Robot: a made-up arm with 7 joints. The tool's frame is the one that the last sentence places.
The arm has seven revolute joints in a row. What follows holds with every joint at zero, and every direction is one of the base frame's.
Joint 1 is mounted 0.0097 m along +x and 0.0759 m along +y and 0.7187 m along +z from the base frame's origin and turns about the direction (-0.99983, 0.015, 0.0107).
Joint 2 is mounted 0.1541 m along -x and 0.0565 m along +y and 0.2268 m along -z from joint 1 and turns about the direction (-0.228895, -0.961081, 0.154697).
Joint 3 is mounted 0.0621 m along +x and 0.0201 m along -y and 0.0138 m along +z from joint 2 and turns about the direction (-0.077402, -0.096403, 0.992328).
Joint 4 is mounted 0.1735 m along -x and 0.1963 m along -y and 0.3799 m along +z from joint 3 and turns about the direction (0.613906, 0.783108, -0.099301).
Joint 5 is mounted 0.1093 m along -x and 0.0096 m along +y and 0.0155 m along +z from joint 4 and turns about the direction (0.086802, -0.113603, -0.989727).
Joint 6 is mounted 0.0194 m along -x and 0.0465 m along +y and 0.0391 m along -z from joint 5 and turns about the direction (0.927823, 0.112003, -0.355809).
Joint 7 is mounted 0.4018 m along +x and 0.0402 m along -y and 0.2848 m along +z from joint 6 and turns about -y.
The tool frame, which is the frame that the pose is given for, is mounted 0.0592 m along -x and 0.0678 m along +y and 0.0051 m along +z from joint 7; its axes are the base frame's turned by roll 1.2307, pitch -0.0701 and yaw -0.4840 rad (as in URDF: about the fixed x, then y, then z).
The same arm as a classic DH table. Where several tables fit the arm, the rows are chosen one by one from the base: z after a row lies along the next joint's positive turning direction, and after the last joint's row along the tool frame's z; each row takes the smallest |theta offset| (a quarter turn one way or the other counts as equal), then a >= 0, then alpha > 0; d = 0 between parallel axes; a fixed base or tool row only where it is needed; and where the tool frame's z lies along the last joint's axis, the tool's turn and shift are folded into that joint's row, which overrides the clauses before.
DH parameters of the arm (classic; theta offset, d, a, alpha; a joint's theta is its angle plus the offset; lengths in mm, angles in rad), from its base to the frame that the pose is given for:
base (fixed): 1.5558 718.8 76.0 -1.5601
joint 1: -1.4141 163.7 -217.2 1.3530
joint 2: -1.5394 -86.6 65.7 -1.3038
joint 3: -0.4424 370.6 -14.9 -1.7942
joint 4: -0.1376 -277.7 -89.7 -1.5081
joint 5: 0.7441 15.8 -53.7 1.1374
joint 6: -1.3917 260.1 409.8 -1.6830
joint 7: -0.2607 -70.8 -30.6 -0.6031
tool (fixed): -0.9585 89.8 0.0 0.0000

